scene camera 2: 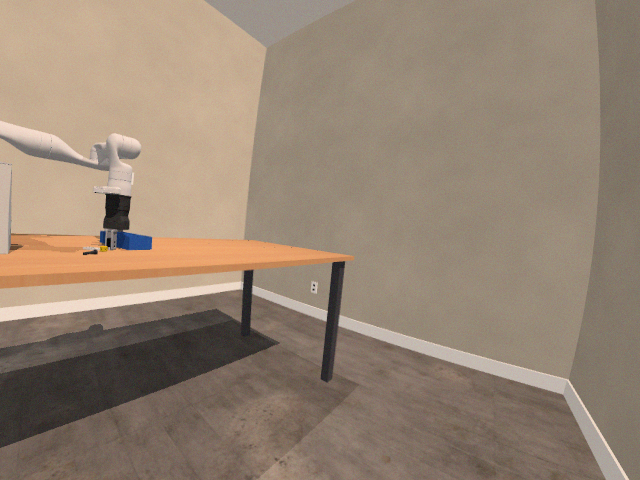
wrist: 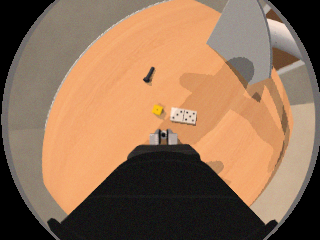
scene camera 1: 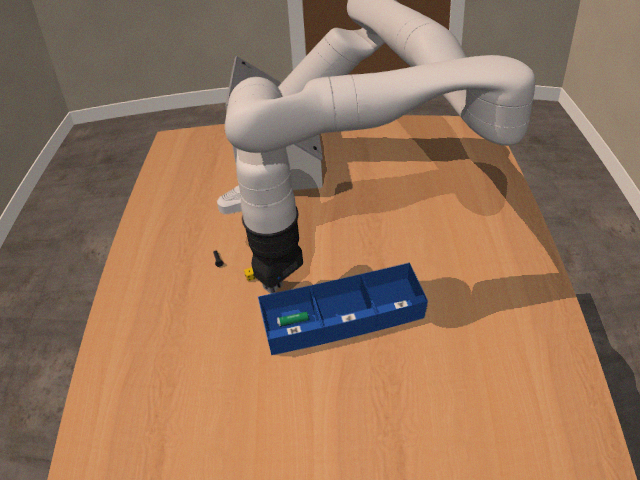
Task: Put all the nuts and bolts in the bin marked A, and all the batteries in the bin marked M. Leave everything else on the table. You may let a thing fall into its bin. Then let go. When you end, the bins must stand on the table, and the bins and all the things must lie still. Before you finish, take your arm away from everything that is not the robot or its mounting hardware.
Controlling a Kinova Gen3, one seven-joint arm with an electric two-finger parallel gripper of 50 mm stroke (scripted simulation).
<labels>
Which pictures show my gripper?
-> Scene camera 2, the wrist view and scene camera 1: all of them.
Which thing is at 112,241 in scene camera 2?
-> My gripper.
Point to a blue three-compartment bin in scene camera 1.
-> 347,307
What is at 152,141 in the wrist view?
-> My gripper.
</labels>
